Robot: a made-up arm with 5 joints. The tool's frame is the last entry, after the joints. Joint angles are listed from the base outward. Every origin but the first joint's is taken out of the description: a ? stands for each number. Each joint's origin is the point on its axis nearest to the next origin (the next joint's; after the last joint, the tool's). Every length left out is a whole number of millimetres.
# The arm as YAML. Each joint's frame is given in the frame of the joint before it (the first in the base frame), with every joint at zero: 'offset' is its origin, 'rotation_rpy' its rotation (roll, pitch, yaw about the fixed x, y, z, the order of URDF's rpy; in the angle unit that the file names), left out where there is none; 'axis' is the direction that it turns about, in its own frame. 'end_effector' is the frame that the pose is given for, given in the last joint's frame.
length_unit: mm
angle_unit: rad
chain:
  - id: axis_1
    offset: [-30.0, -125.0, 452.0]
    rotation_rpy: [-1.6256, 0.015, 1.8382]
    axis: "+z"
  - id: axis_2
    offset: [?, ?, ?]
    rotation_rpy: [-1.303, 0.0, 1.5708]
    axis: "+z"
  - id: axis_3
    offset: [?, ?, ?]
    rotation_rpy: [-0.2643, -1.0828, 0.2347]
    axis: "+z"
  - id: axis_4
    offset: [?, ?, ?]
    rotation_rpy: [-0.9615, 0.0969, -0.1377]
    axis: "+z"
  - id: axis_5
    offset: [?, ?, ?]
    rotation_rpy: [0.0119, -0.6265, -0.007]
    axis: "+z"
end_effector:
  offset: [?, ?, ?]
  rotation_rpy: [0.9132, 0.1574, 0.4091]
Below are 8 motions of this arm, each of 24 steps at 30 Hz.
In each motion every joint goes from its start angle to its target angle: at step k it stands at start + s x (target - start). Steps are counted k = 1, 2, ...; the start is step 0. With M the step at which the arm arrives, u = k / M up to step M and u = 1 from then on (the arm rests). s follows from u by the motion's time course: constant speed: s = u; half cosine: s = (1 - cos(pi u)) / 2; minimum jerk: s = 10 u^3 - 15 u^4 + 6 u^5.
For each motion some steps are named. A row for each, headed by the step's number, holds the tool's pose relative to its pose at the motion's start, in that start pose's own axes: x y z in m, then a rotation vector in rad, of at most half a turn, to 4 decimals.
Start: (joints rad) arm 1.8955 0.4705 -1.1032 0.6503 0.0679
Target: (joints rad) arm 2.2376 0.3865 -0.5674 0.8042 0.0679
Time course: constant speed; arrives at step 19
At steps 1, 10, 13, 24:
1: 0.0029 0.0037 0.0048 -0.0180 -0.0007 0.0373
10: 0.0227 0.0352 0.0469 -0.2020 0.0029 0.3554
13: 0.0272 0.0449 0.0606 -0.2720 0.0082 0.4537
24: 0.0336 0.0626 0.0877 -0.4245 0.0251 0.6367

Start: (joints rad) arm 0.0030 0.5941 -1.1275 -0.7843 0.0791
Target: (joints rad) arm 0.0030 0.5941 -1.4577 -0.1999 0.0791
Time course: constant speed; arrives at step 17
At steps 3, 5, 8, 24:
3: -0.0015 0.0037 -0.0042 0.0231 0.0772 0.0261
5: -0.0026 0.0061 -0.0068 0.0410 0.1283 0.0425
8: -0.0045 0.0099 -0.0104 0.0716 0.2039 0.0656
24: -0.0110 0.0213 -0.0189 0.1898 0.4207 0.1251

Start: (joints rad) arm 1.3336 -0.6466 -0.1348 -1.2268 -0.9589
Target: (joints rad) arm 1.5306 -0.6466 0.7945 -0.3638 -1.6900
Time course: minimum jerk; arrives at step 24
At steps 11, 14, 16, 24:
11: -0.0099 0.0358 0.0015 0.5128 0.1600 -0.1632
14: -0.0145 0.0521 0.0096 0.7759 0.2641 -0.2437
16: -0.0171 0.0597 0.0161 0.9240 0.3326 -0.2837
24: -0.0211 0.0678 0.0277 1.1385 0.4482 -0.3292

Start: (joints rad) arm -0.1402 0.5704 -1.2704 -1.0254 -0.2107
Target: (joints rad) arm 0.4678 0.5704 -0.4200 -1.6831 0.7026
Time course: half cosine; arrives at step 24
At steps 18, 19, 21, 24:
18: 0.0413 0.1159 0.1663 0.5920 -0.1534 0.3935
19: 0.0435 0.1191 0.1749 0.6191 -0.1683 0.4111
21: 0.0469 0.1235 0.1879 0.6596 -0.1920 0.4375
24: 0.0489 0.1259 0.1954 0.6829 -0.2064 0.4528

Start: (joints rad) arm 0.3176 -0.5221 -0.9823 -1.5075 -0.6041
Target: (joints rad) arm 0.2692 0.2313 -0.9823 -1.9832 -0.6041
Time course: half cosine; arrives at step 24
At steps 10, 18, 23, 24:
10: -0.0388 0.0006 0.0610 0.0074 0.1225 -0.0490
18: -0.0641 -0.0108 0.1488 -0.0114 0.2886 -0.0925
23: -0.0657 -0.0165 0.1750 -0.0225 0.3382 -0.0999
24: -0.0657 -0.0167 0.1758 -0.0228 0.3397 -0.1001

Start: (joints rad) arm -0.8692 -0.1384 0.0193 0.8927 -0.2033
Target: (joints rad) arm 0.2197 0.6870 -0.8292 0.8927 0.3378
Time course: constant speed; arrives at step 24
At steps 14, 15, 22, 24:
14: 0.1631 0.0099 0.2915 -0.2280 -0.5707 0.3253
15: 0.1663 0.0183 0.3148 -0.2485 -0.6018 0.3575
22: 0.1572 0.1048 0.4639 -0.4158 -0.7709 0.6059
24: 0.1455 0.1370 0.4991 -0.4721 -0.8019 0.6820

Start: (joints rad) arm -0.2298 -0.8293 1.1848 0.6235 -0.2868
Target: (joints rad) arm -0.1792 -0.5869 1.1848 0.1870 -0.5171
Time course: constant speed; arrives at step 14
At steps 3, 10, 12, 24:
3: 0.0178 -0.0174 0.0045 -0.0655 -0.1439 -0.0648
10: 0.0555 -0.0560 0.0242 -0.1995 -0.4965 -0.1994
12: 0.0650 -0.0662 0.0318 -0.2328 -0.6012 -0.2335
24: 0.0739 -0.0761 0.0403 -0.2638 -0.7073 -0.2657

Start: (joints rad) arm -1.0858 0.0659 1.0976 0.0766 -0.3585
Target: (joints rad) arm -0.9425 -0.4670 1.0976 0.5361 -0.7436
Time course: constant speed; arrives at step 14
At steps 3, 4, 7, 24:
3: -0.0249 0.0005 0.0162 0.0223 0.0989 -0.0426
4: -0.0329 0.0012 0.0221 0.0298 0.1316 -0.0596
7: -0.0558 0.0047 0.0413 0.0517 0.2284 -0.1185
24: -0.1006 0.0224 0.0931 0.0972 0.4446 -0.3014

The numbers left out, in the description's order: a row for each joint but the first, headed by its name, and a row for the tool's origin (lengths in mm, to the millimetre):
axis_2: -9.0 118.0 0.0
axis_3: 223.0 -186.0 0.0
axis_4: -24.0 25.0 0.0
axis_5: 52.0 7.0 0.0
tool: -6.0 43.0 0.0

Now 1 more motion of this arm.
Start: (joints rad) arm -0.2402 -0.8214 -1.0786 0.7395 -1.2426
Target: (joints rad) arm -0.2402 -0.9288 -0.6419 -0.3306 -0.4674
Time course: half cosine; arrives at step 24
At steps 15, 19, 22, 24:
15: 0.0256 -0.0217 0.0380 -0.3099 -0.2249 0.3845
19: 0.0313 -0.0273 0.0522 -0.4093 -0.2919 0.4620
22: 0.0333 -0.0296 0.0584 -0.4508 -0.3201 0.4889
24: 0.0337 -0.0301 0.0597 -0.4589 -0.3257 0.4937

